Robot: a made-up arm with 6 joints. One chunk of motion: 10 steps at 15 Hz.
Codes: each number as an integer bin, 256 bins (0 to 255) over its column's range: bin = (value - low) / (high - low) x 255, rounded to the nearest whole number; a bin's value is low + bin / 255 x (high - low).
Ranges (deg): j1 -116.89..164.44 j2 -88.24..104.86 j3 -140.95..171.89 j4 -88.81..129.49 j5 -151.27..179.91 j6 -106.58..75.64
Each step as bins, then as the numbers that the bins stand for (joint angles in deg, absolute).
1 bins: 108 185 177 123 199 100
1 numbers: 2.26 51.85 76.20 16.49 107.18 -35.12
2 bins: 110 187 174 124 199 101
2 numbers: 4.47 53.37 72.52 17.34 107.18 -34.41
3 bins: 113 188 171 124 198 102
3 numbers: 7.78 54.12 68.84 17.34 105.88 -33.69
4 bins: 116 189 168 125 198 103
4 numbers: 11.09 54.88 65.16 18.20 105.88 -32.98
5 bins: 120 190 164 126 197 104
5 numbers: 15.50 55.64 60.25 19.06 104.58 -32.26
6 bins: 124 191 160 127 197 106
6 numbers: 19.91 56.40 55.34 19.91 104.58 -30.83
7 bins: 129 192 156 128 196 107
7 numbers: 25.43 57.15 50.43 20.77 103.28 -30.12
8 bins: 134 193 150 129 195 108
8 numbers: 30.95 57.91 43.07 21.62 101.99 -29.40
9 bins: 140 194 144 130 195 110
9 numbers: 37.57 58.67 35.71 22.48 101.99 -27.98
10 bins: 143 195 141 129 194 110
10 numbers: 40.88 59.42 32.03 21.62 100.69 -27.98
